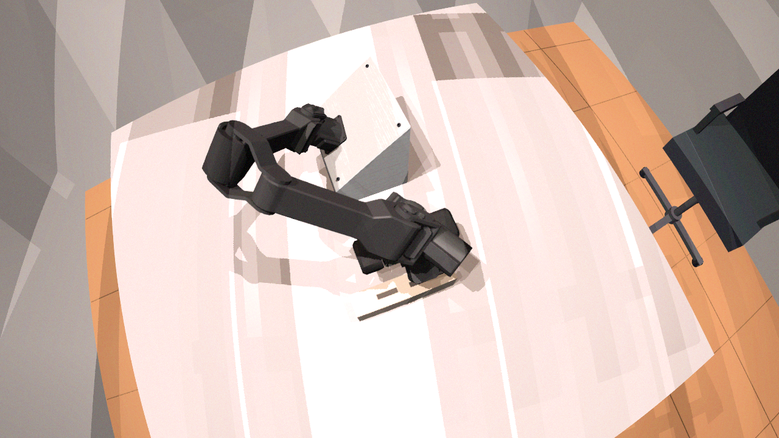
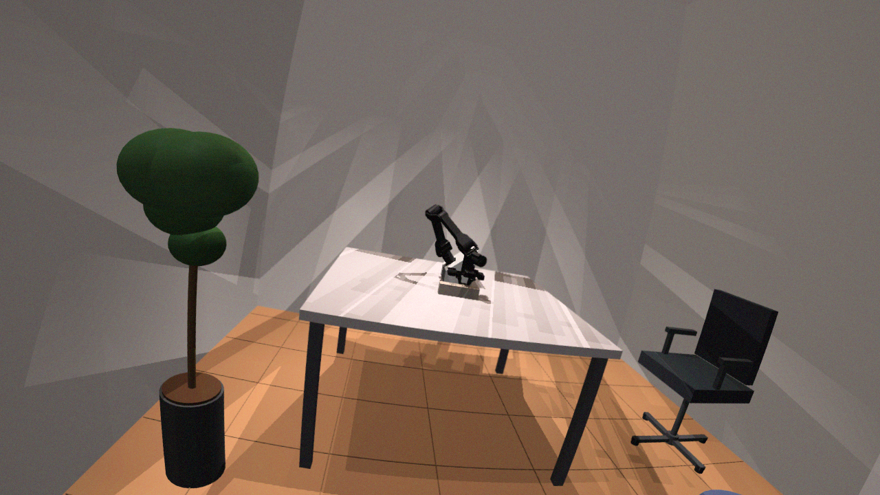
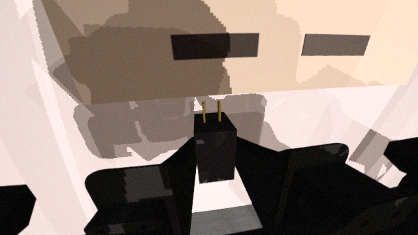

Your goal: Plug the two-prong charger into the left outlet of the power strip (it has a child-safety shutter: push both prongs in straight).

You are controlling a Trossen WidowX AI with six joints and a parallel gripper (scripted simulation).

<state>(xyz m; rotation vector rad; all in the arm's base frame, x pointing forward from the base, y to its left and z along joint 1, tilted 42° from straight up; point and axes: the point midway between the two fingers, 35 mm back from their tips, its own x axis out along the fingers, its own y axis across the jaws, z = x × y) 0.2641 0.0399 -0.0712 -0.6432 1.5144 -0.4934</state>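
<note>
My gripper tip is 2 cm short of the black two-prong charger and 1 cm below it.
</note>
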